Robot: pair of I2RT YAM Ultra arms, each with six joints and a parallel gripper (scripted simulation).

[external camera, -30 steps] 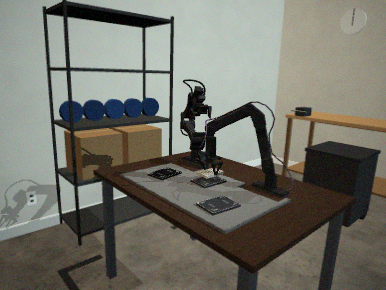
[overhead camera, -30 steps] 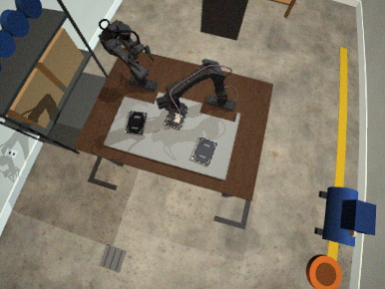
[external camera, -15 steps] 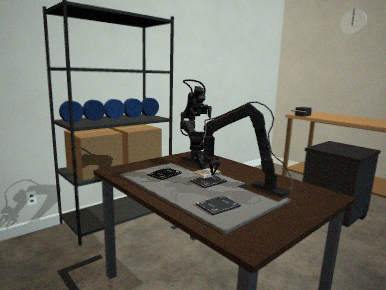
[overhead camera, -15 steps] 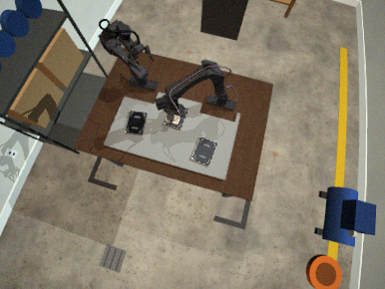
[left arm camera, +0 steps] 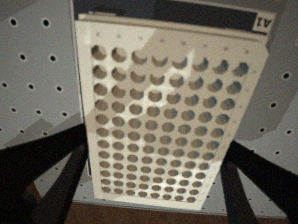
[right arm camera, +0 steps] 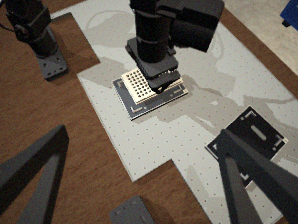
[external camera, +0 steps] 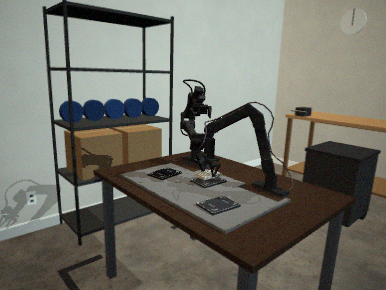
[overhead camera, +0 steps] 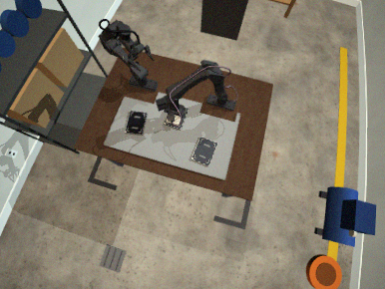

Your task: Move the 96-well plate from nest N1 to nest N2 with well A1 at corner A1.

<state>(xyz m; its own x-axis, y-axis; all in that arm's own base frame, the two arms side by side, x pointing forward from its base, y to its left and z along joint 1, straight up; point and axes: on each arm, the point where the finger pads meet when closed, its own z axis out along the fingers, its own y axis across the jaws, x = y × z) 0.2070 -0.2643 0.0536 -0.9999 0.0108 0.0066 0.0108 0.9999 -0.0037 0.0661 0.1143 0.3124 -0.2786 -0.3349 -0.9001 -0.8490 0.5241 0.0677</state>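
My right hand is 130 mm short of the 96-well plate, 190 mm to the right of it and 280 mm above it.
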